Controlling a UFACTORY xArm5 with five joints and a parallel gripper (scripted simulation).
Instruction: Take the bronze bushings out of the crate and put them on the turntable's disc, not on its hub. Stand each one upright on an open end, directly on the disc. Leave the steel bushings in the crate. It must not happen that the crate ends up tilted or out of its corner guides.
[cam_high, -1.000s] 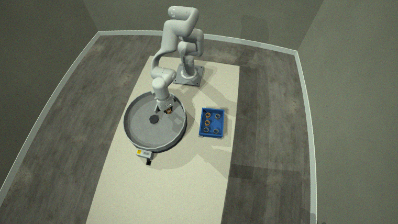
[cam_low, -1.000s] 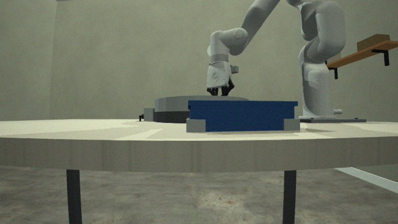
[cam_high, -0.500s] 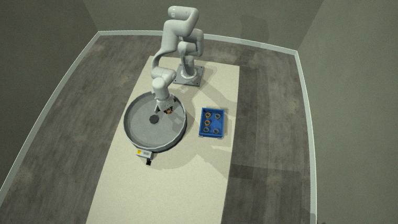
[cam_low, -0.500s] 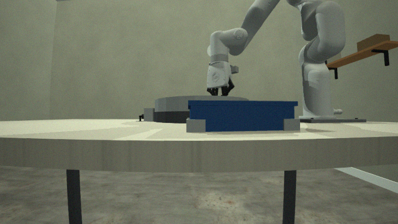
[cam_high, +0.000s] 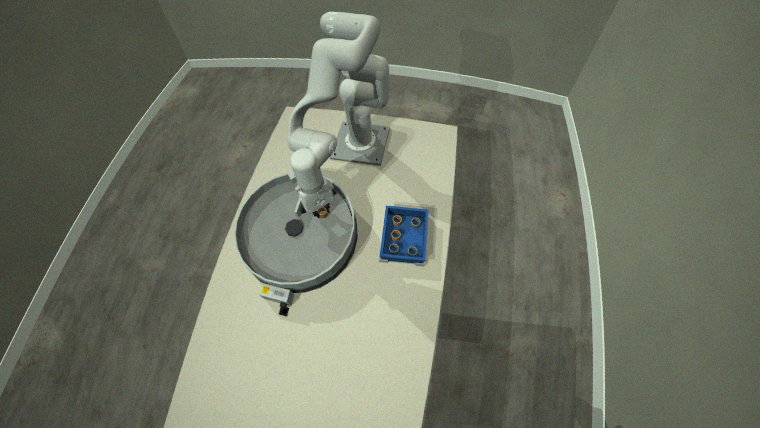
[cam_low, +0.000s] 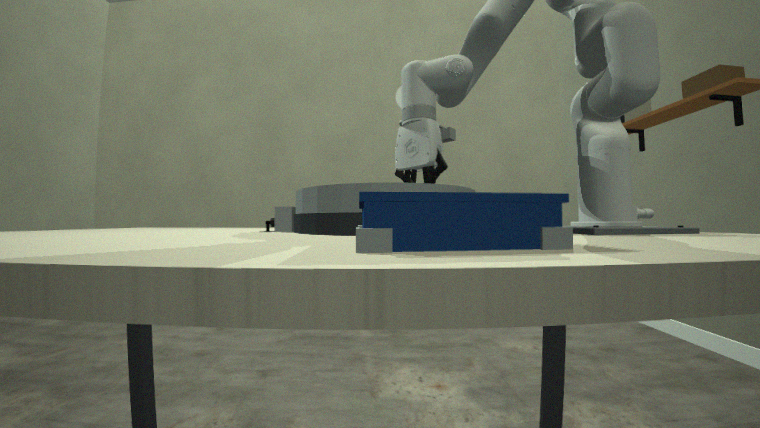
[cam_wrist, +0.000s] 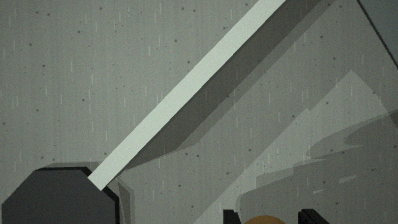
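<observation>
My hand is 29 cm to the right of the blue crate and 6 cm above it. The rest, counted from my hand: grey turntable disc: 8 cm to the right, 8 cm ahead, 3 cm below.
</observation>
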